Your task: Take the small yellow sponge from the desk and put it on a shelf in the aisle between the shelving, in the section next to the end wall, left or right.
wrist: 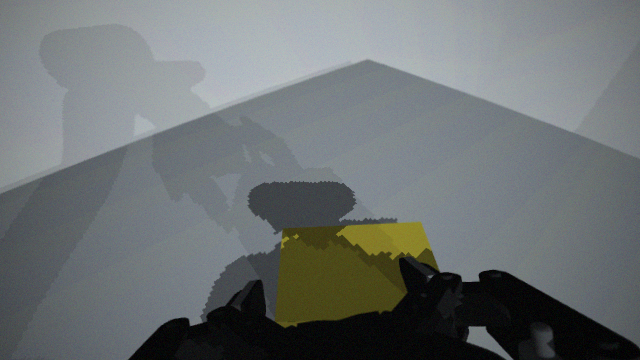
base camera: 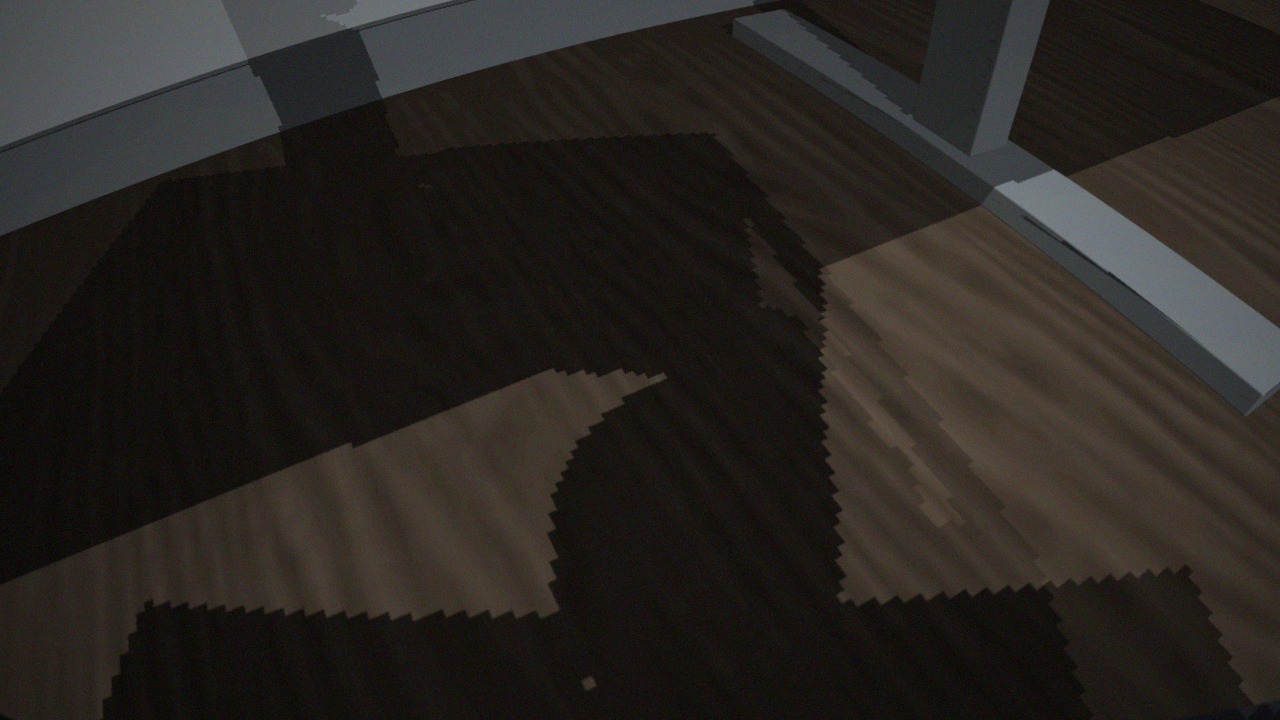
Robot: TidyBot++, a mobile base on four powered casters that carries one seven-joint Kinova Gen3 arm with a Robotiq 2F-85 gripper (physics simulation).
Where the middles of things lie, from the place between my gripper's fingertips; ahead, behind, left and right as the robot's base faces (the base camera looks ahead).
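Labels:
So you can picture it, there's the small yellow sponge [wrist: 333, 272], and it's 20 mm to the right of my hand, 10 mm ahead of it and 20 mm below it.

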